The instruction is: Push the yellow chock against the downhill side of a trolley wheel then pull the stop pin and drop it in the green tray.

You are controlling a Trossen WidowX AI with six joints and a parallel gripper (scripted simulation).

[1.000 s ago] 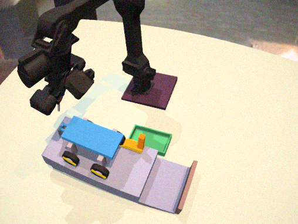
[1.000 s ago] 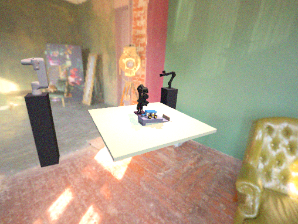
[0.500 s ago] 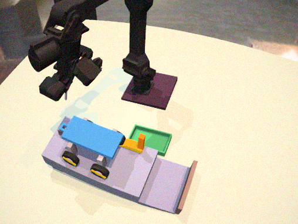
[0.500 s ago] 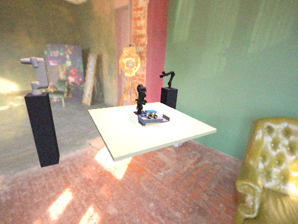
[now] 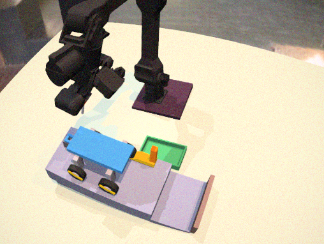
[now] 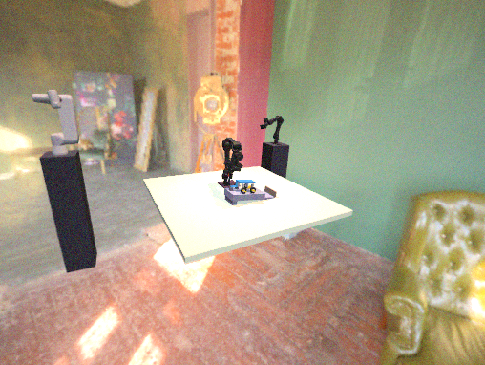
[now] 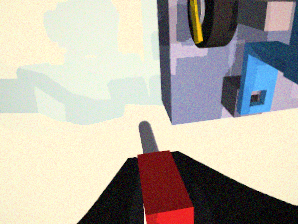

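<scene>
My gripper tip is now 20 cm to the right of the green tray, 18 cm above it and 4 cm past it. The rest, counted from my gripper tip: ramp (12 cm below, 10 cm to the left, 10 cm ahead); then red-headed stop pin (right at my gripper tip); then trolley (10 cm to the left, 10 cm ahead, 6 cm below).
</scene>
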